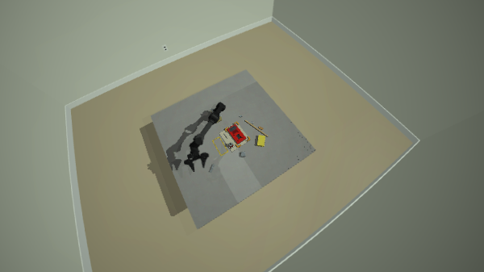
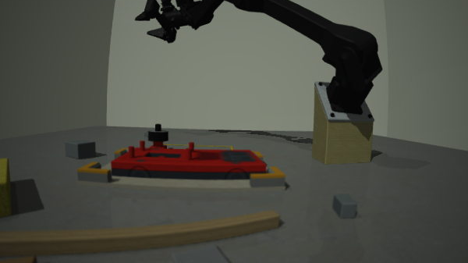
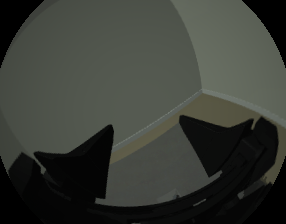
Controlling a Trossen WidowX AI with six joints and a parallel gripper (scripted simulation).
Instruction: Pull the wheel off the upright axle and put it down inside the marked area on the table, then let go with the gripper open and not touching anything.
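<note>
Now: gripper tip 350 mm above the wheel, 320 mm to the right of it and 200 mm past it. From my gripper tip the other things lie so: yellow block (610 mm to the left, 370 mm below, 100 mm behind); then upright axle (350 mm below, 320 mm to the left, 200 mm behind).
</note>
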